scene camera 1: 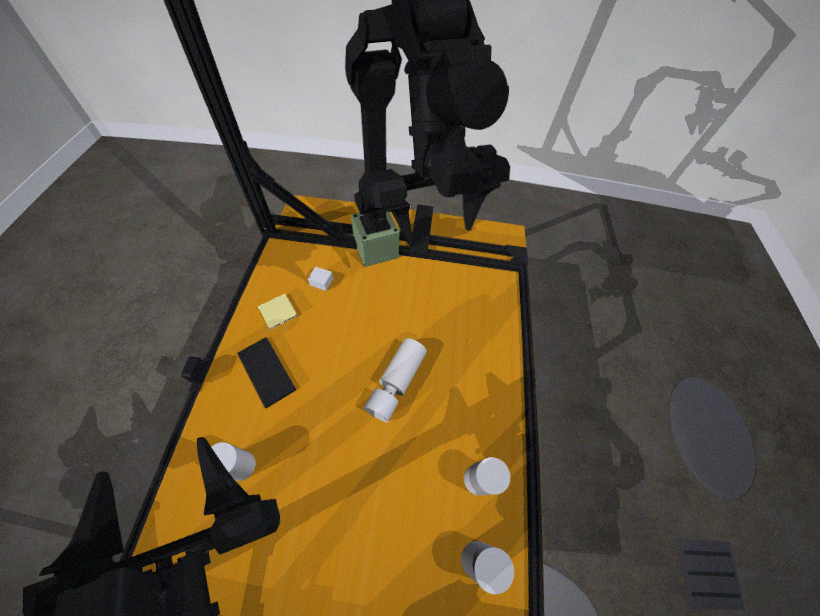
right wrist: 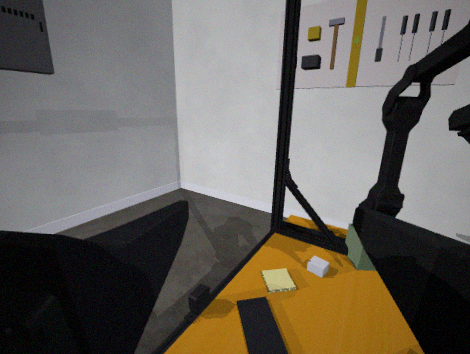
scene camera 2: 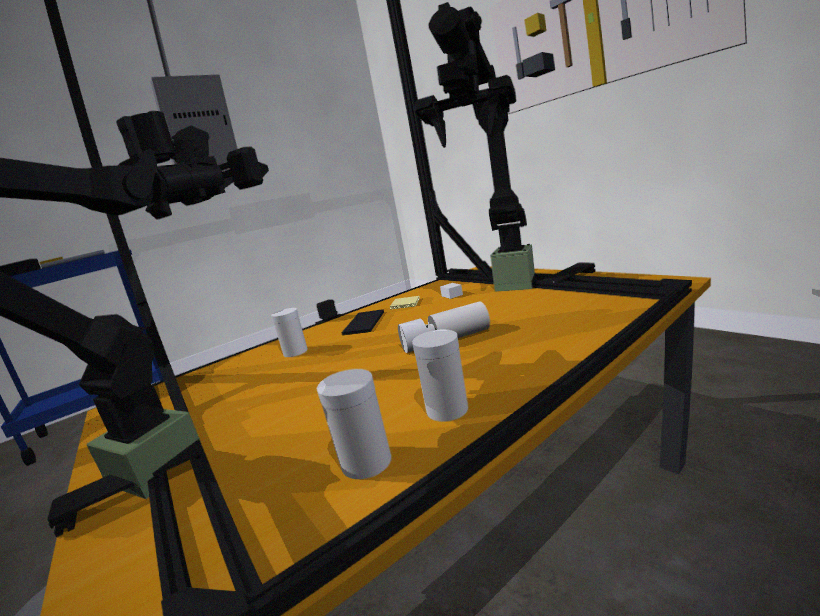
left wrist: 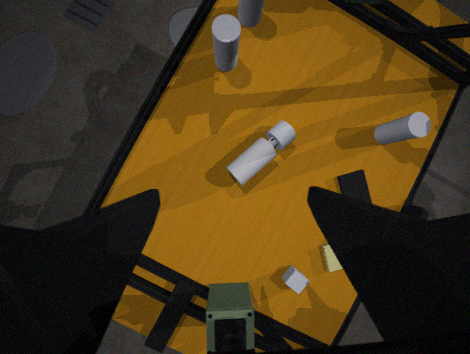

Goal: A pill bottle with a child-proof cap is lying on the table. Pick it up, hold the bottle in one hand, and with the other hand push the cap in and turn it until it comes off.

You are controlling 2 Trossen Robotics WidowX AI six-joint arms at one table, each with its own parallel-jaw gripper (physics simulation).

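The white pill bottle [scene camera 1: 404,366] [scene camera 2: 459,318] [left wrist: 252,161] lies on its side on the orange table [scene camera 1: 344,298]. Its white cap [scene camera 1: 381,403] [scene camera 2: 416,331] [left wrist: 282,134] is at one end, in line with the body, with a narrow neck showing in the short gap between them. My left gripper [scene camera 1: 440,237] [left wrist: 235,195] is open and empty, raised high above the table; in its wrist view the bottle shows beyond the fingertips. My right gripper [scene camera 1: 151,456] [right wrist: 270,211] is open and empty, raised over the table's lower left side in scene camera 1, far from the bottle.
Upright white cylinders [scene camera 1: 487,476] [scene camera 1: 490,568] [scene camera 1: 235,460] stand around the bottle. A black slab [scene camera 1: 266,372] [scene camera 2: 363,322], a yellow pad [scene camera 1: 277,310] [right wrist: 279,280] and a small white block [scene camera 1: 320,278] [right wrist: 318,266] lie at the left in scene camera 1. Black frame bars edge the table.
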